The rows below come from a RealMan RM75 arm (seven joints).
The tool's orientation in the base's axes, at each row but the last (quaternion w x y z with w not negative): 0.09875 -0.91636 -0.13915 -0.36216; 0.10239 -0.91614 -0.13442 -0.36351; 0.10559 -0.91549 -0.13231 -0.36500; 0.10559 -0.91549 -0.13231 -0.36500; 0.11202 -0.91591 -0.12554 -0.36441
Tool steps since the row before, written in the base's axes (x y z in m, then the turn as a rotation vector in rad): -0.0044 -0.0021 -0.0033 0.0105 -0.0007 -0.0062; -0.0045 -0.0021 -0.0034 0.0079 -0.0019 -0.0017; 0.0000 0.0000 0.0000 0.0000 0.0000 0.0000; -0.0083 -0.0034 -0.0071 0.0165 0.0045 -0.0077; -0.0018 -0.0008 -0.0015 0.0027 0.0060 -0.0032
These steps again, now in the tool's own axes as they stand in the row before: -0.0057 0.0008 -0.0010 0.0029 0.0046 0.0109; -0.0059 0.0008 -0.0010 0.0040 0.0045 0.0057; 0.0000 0.0000 0.0000 0.0000 0.0000 0.0000; -0.0113 0.0012 -0.0013 0.0069 0.0018 0.0173; -0.0024 0.0004 -0.0003 0.0006 -0.0045 0.0058
